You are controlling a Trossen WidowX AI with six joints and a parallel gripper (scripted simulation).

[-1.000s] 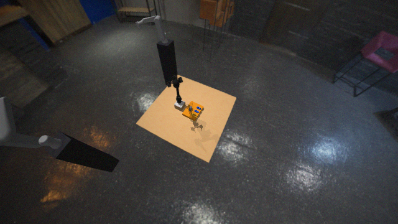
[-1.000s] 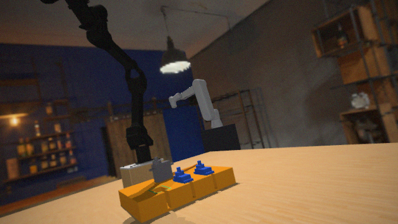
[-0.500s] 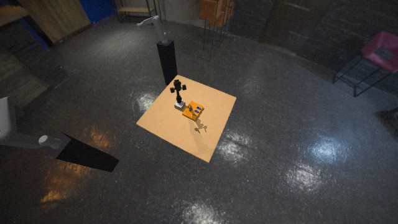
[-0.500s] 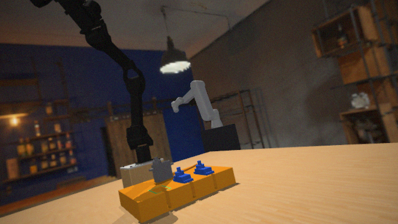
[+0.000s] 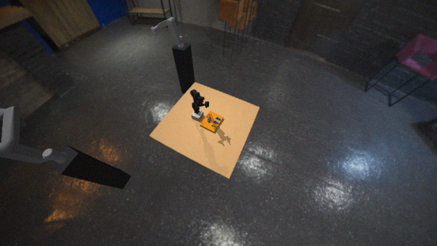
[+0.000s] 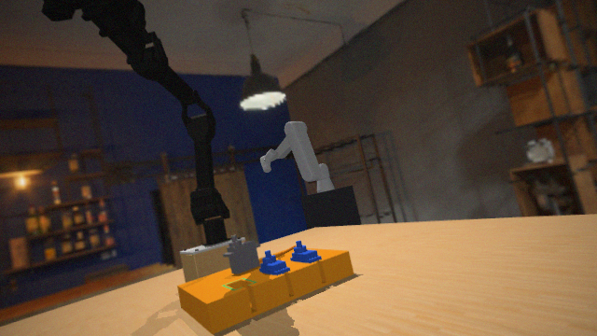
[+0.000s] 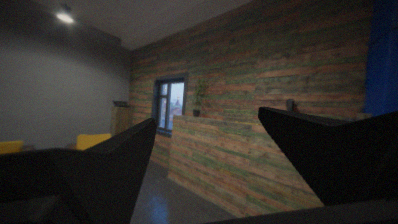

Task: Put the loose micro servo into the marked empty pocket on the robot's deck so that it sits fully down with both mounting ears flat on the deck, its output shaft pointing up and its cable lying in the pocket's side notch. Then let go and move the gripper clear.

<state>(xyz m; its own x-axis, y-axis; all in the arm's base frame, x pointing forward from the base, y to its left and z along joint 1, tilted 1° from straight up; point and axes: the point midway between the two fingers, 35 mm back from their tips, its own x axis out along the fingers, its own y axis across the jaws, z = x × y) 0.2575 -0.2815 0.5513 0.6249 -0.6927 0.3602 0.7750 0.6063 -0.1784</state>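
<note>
My gripper tip is now 50 mm past the orange deck, 270 mm to the right of it and 650 mm above it.
</note>
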